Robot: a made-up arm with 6 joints.
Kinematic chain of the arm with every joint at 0, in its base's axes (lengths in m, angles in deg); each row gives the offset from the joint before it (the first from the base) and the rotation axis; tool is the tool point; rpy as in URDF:
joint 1: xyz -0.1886 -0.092 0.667 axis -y
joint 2: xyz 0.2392 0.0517 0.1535 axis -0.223 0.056 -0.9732
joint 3: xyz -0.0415 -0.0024 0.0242 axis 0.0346 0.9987 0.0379
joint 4: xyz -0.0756 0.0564 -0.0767 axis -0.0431 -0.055 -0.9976
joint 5: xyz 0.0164 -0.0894 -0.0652 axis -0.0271 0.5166 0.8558
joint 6: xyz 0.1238 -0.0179 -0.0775 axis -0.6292 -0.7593 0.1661
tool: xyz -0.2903 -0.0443 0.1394 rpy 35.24 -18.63 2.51
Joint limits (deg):
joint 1: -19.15..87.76
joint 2: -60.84..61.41
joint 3: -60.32..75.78
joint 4: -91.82..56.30
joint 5: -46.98..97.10
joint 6: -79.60..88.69
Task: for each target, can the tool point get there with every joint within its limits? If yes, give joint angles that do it. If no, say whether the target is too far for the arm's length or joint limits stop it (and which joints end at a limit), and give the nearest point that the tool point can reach.
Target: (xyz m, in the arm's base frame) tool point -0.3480 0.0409 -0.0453
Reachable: no: joint limits stop it (at a limit: joint 1, joint 2, joint 4, joint 6) | nearest point -0.1396 -0.0263 0.3057 | short by 0.414 m
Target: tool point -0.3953 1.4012 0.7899
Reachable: no: too far | nearest point -0.3862 0.4364 0.7845 | short by 0.965 m
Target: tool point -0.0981 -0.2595 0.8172
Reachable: yes | joints 26.01 8.52 -16.28 -9.96 70.67 24.65
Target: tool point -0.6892 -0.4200 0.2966
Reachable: no: joint limits stop it (at a limit: joint 1, joint 4, joint 6) | nearest point -0.5768 -0.2995 0.4921 | short by 0.256 m
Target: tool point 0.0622 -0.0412 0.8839
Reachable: yes | joints 24.24 -20.19 42.84 -56.50 23.38 -44.17
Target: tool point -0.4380 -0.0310 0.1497
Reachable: no: joint limits stop it (at a limit: joint 1, joint 4, joint 6) | nearest point -0.4135 -0.0340 0.3720 | short by 0.224 m
